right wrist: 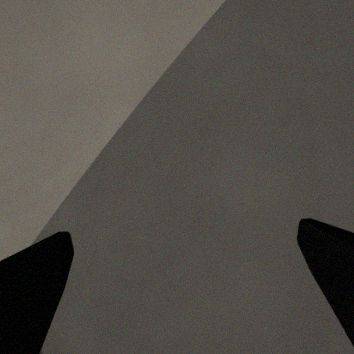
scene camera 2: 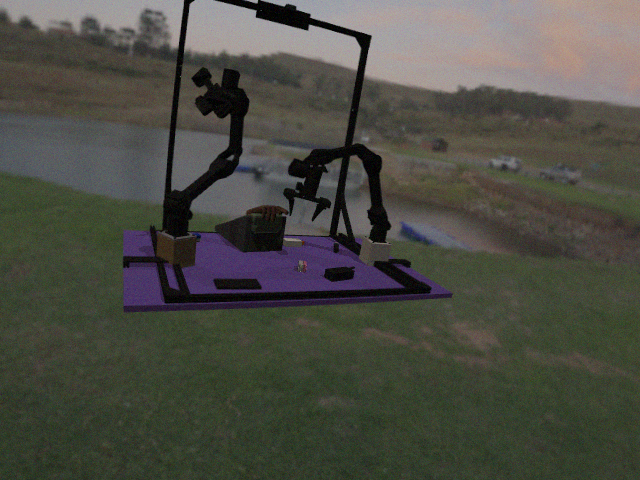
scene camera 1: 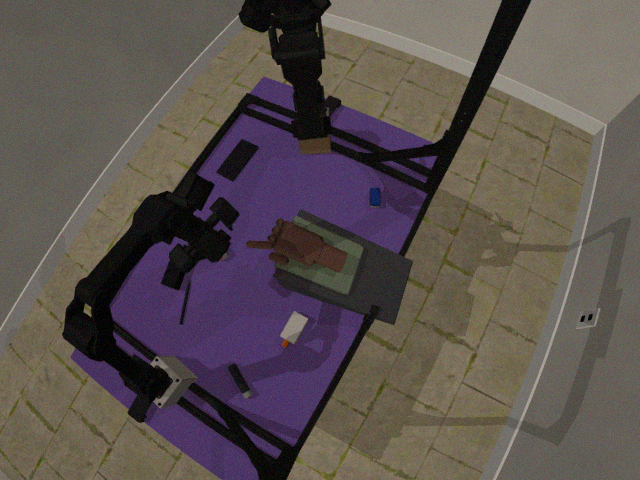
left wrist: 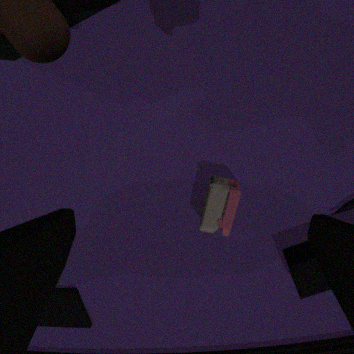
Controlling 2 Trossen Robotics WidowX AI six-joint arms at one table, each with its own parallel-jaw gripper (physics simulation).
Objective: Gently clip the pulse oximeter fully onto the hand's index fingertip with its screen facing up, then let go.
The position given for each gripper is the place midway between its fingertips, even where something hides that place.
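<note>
Right gripper [scene camera 2: 199, 87] open, holding nothing; left gripper [scene camera 2: 301, 218]; dark grey block [scene camera 2: 238, 232]. Left gripper [scene camera 1: 218, 242]. Left gripper [left wrist: 194, 223], pulse oximeter [left wrist: 222, 195], index finger [left wrist: 39, 38]. Right gripper [right wrist: 186, 236]. Pulse oximeter out of frame in the right wrist view.
</note>
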